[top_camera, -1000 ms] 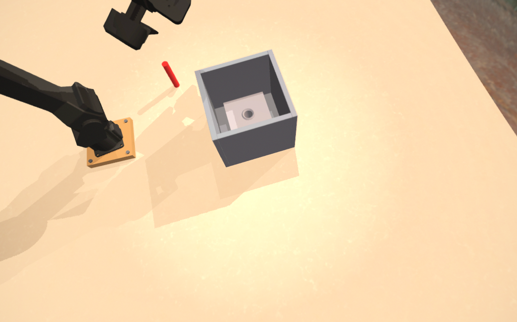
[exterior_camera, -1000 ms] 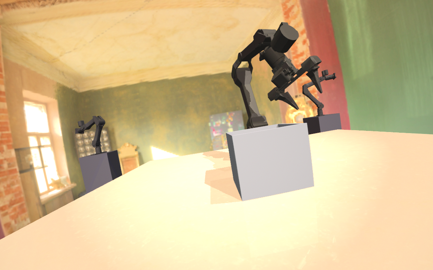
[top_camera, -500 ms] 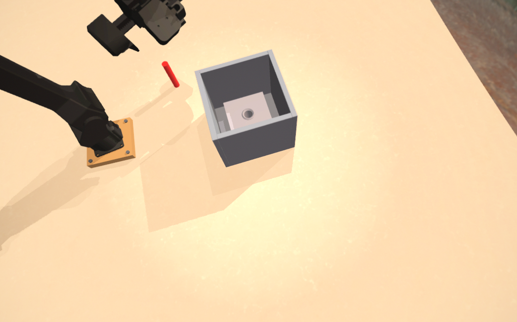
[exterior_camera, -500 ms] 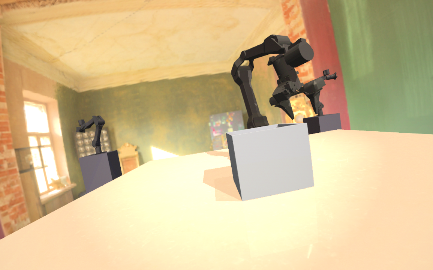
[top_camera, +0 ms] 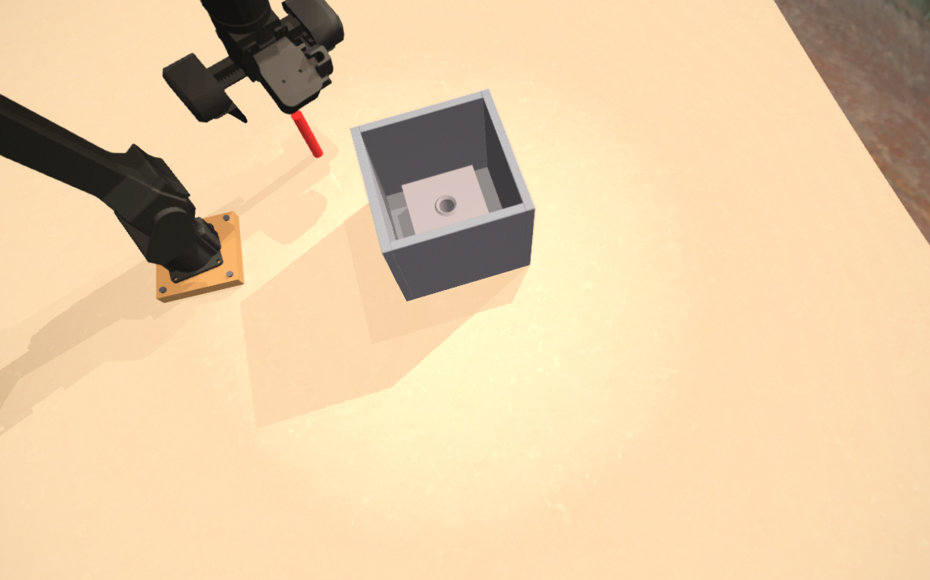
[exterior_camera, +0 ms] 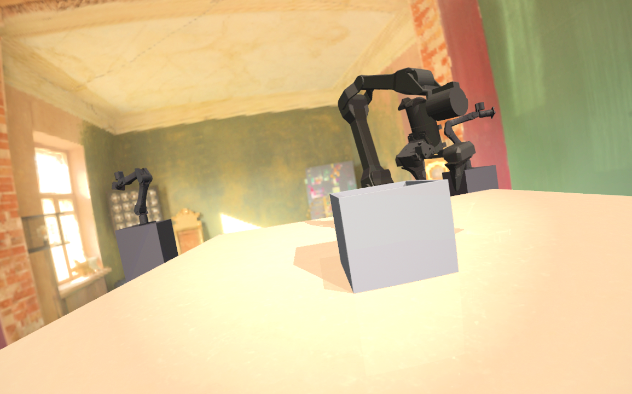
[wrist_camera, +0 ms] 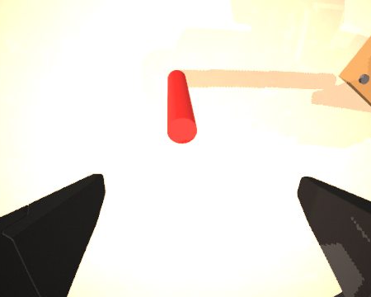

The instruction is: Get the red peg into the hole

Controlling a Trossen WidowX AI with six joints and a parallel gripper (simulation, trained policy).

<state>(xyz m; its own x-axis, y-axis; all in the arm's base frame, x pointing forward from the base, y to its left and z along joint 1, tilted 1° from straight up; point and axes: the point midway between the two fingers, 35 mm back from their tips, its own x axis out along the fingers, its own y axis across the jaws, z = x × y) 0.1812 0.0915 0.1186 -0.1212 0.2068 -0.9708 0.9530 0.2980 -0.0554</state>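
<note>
Right now my gripper tip is 6 cm above the red peg, 1 cm to the left of it and 1 cm short of it. From my gripper tip the other things lie so: pale plate 20 cm to the right, 14 cm ahead, 5 cm below.
</note>
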